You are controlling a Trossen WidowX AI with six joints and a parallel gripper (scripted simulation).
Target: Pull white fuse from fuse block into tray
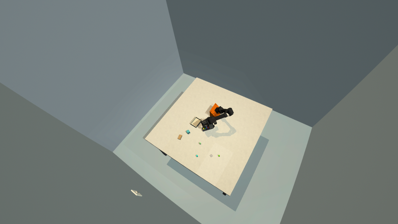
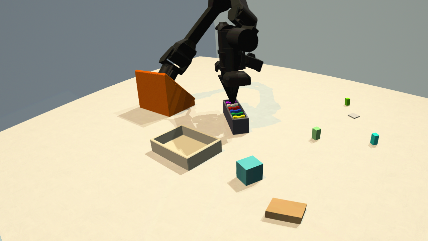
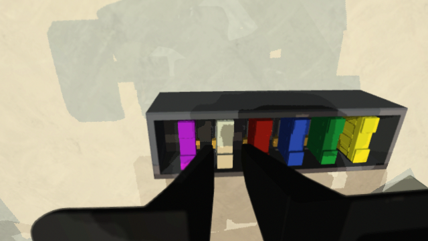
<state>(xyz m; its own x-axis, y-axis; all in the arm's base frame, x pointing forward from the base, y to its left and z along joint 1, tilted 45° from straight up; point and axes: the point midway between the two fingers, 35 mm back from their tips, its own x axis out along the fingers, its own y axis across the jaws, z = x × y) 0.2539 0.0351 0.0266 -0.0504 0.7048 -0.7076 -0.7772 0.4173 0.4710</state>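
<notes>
The white fuse is 2 cm below my gripper tip. The rest, counted from my gripper tip: blue fuse: 3 cm ahead, 3 cm to the right, 2 cm below; then magenta fuse: 2 cm behind, 1 cm to the left, 2 cm below; then red fuse: 2 cm ahead, 1 cm to the right, 2 cm below.
</notes>
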